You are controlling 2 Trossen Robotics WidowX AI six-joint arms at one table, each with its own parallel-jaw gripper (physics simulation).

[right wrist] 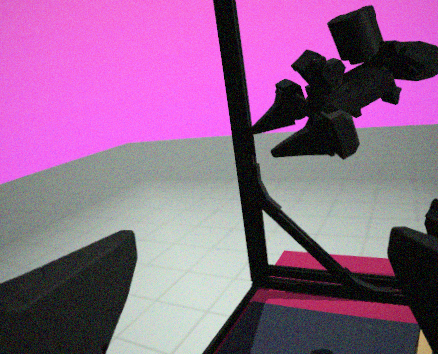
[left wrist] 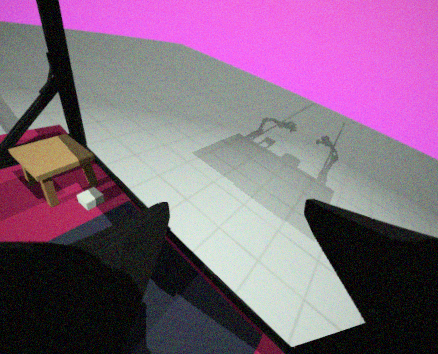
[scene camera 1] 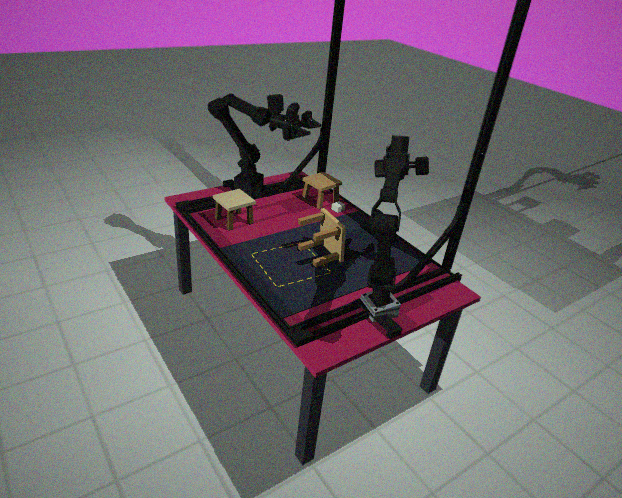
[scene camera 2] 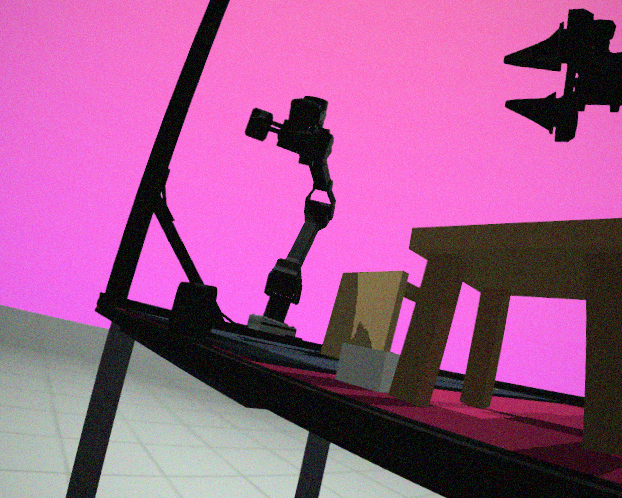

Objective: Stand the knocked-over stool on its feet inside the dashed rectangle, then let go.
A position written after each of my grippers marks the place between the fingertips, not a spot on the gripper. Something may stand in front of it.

My left gripper (scene camera 2: 269, 126) is open and holds nothing. My right gripper (scene camera 2: 504, 83) is open, holding nothing. The table carries a stool (scene camera 1: 236, 199) and a white block (scene camera 2: 372, 369). Also in view: a mat (scene camera 1: 288, 264).
My left gripper shows as well in the right wrist view (right wrist: 261, 142) and in the left wrist view (left wrist: 237, 208). My right gripper shows as well in the right wrist view (right wrist: 263, 243) and in scene camera 1 (scene camera 1: 315, 129). The mat shows as well in the right wrist view (right wrist: 261, 320), in the left wrist view (left wrist: 178, 303) and in scene camera 2 (scene camera 2: 259, 350). The right wrist view does not show the white block: it is out of frame. The right wrist view does not show the stool: it is out of frame.
